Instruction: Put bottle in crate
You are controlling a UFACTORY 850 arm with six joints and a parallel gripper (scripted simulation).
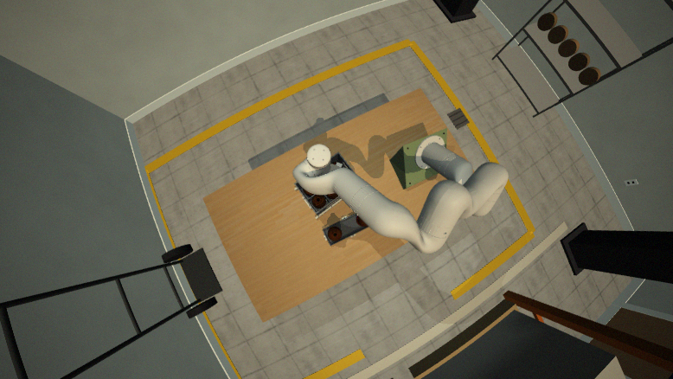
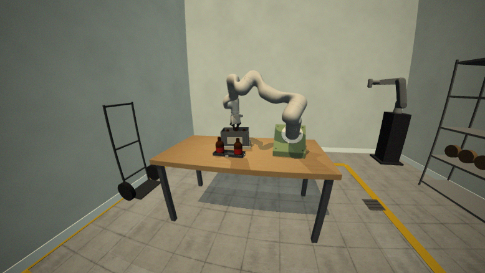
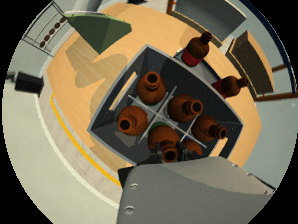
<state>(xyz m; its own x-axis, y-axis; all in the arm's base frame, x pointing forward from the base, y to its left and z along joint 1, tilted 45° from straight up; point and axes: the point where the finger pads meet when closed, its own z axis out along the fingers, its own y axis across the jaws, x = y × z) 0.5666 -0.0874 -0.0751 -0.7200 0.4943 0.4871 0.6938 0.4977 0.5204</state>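
My hand is 10 mm past the grey crate, 40 mm to the right of it and 90 mm above it. Round my hand: dark tray 20 mm behind, 290 mm to the left, 160 mm below.
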